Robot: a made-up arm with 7 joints. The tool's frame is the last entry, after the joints.
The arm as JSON. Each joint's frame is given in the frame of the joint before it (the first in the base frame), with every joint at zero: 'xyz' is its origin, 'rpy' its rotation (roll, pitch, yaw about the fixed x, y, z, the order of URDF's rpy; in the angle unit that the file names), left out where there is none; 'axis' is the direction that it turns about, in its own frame. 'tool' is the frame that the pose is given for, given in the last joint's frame.
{
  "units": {
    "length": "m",
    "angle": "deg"
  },
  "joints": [
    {
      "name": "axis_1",
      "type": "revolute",
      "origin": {
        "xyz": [
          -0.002,
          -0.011,
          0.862
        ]
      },
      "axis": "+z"
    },
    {
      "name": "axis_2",
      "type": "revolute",
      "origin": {
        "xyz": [
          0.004,
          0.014,
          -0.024
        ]
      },
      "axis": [
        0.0,
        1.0,
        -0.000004
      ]
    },
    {
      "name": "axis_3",
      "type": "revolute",
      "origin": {
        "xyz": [
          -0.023,
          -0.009,
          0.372
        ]
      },
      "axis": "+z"
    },
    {
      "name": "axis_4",
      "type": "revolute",
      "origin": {
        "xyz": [
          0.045,
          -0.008,
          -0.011
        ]
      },
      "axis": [
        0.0,
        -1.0,
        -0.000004
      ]
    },
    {
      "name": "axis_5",
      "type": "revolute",
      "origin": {
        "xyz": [
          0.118,
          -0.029,
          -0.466
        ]
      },
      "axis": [
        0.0,
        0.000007,
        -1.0
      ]
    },
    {
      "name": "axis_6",
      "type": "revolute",
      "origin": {
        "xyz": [
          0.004,
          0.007,
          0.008
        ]
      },
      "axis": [
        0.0,
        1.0,
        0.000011
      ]
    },
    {
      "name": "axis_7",
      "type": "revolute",
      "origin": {
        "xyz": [
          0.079,
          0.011,
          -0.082
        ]
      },
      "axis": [
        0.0,
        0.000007,
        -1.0
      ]
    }
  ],
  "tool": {
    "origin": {
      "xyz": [
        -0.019,
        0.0,
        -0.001
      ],
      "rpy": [
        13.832,
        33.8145,
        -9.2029
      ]
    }
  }
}
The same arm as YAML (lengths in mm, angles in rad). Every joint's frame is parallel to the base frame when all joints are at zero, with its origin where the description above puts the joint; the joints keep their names.
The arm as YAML. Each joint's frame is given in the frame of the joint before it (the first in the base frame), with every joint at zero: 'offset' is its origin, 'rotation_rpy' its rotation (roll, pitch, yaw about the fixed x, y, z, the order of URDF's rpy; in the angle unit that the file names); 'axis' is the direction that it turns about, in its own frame. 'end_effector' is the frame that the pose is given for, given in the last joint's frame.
length_unit: mm
angle_unit: rad
chain:
  - id: axis_1
    offset: [-2.0, -11.0, 862.0]
    rotation_rpy: [0.0, 0.0, 0.0]
    axis: [0.0, 0.0, 1.0]
  - id: axis_2
    offset: [4.0, 14.0, -24.0]
    rotation_rpy: [0.0, 0.0, 0.0]
    axis: [0.0, 1.0, 0.0]
  - id: axis_3
    offset: [-23.0, -9.0, 372.0]
    rotation_rpy: [0.0, 0.0, 0.0]
    axis: [0.0, 0.0, 1.0]
  - id: axis_4
    offset: [45.0, -8.0, -11.0]
    rotation_rpy: [0.0, 0.0, 0.0]
    axis: [0.0, -1.0, 0.0]
  - id: axis_5
    offset: [118.0, -29.0, -466.0]
    rotation_rpy: [0.0, 0.0, 0.0]
    axis: [0.0, 0.0, -1.0]
  - id: axis_6
    offset: [4.0, 7.0, 8.0]
    rotation_rpy: [0.0, 0.0, 0.0]
    axis: [0.0, 1.0, 0.0]
  - id: axis_7
    offset: [79.0, 11.0, -82.0]
    rotation_rpy: [0.0, 0.0, 0.0]
    axis: [0.0, 0.0, -1.0]
end_effector:
  offset: [-19.0, 0.0, -1.0]
  rotation_rpy: [0.2414, 0.5902, -0.1606]

